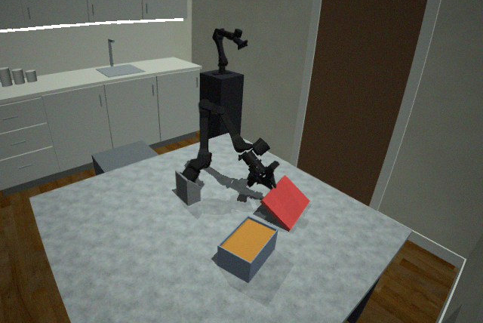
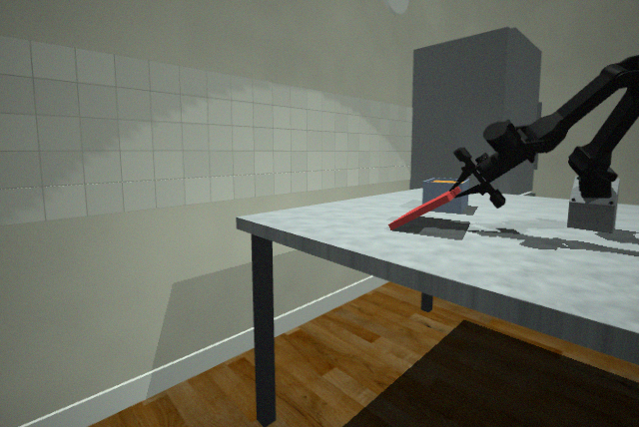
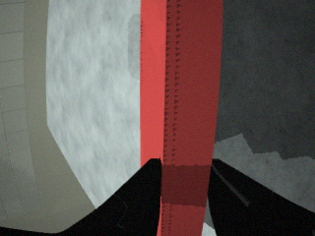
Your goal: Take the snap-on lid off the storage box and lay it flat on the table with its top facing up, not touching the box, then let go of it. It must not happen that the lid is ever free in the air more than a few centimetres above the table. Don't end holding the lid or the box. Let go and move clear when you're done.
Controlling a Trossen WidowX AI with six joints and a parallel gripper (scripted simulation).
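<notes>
Right now my hand is 10 cm short of the red lid, 2 cm to the right of it and 6 cm above it. Also, from my hand: storage box (15 cm ahead, 32 cm to the right, 6 cm below).
</notes>
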